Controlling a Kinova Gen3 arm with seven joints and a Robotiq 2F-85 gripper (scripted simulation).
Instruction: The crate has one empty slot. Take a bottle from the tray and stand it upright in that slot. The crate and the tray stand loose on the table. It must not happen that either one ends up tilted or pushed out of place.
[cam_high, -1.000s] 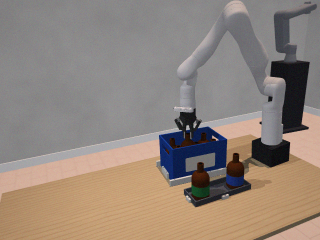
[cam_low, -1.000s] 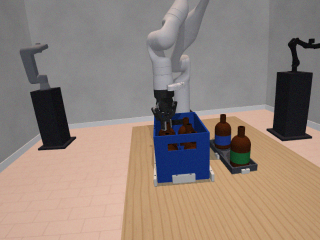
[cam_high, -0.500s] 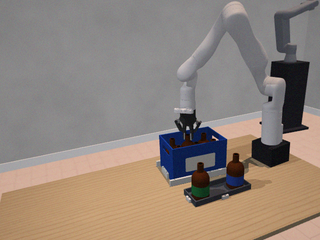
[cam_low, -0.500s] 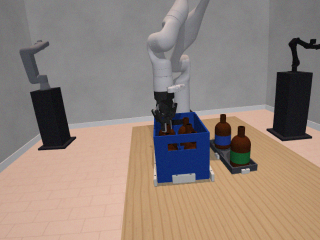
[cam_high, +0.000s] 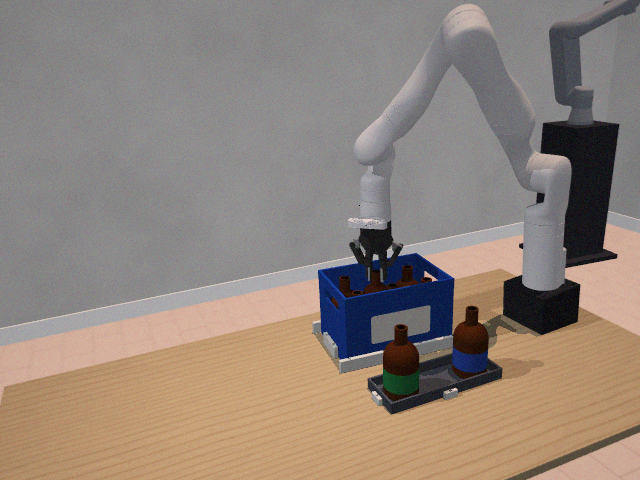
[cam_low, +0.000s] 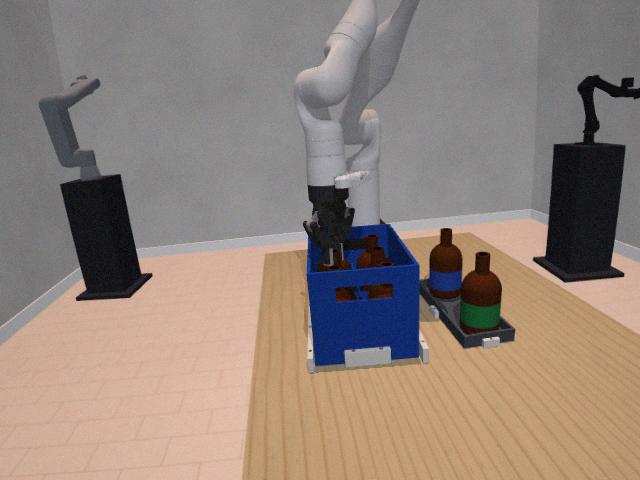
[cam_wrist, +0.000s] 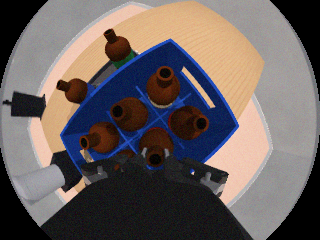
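My gripper is now 7 cm above the red-banded bottle. Round my hand: dark tray (2 cm behind, 26 cm to the left, 15 cm below); then blue crate (4 cm to the left, 8 cm below).
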